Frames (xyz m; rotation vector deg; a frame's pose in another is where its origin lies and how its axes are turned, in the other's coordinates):
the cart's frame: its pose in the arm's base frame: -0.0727 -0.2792 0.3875 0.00 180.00 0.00
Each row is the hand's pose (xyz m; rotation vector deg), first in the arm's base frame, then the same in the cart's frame.
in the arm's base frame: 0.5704 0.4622 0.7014 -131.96 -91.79 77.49
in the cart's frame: -0.6431 0.7414 -0.3139 59.79 1.87 101.82
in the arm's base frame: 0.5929 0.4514 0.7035 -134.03 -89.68 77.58
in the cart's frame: -0.6656 0.7306 -0.3160 60.04 1.26 103.72
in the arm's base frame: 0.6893 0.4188 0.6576 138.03 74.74 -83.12
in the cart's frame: -0.7620 0.6980 -0.2701 67.17 -2.99 111.54
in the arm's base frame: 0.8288 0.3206 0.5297 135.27 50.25 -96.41
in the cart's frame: -0.9015 0.5998 -0.1422 84.82 -8.61 119.01
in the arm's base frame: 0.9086 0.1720 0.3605 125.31 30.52 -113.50
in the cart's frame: -0.9813 0.4512 0.0270 106.85 -11.59 117.97
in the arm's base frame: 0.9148 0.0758 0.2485 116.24 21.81 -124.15
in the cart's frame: -0.9875 0.3550 0.1390 120.42 -12.41 112.74
